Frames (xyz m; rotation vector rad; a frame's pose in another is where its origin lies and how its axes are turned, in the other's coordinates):
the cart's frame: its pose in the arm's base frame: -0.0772 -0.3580 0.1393 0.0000 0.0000 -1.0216
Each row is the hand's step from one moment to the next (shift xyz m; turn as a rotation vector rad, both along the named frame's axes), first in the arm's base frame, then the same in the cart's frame.
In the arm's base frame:
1: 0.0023 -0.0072 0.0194 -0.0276 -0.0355 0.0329
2: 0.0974 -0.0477 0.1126 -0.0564 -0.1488 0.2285
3: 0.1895 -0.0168 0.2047 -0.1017 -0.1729 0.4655
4: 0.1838 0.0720 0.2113 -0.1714 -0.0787 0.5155
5: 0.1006 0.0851 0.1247 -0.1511 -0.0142 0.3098
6: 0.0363 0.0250 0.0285 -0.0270 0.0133 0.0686
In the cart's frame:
1: 0.0073 -0.0018 0.0194 0.0159 -0.0421 0.0329
2: 0.0915 0.0582 0.1126 0.0975 -0.1258 0.2285
3: 0.1132 0.1529 0.2047 0.0944 -0.1770 0.4655
4: 0.0345 0.1944 0.2113 -0.0223 -0.1873 0.5155
5: -0.0201 0.1302 0.1247 -0.0668 -0.1363 0.3098
6: -0.0024 0.0440 0.0285 -0.0254 -0.0161 0.0686

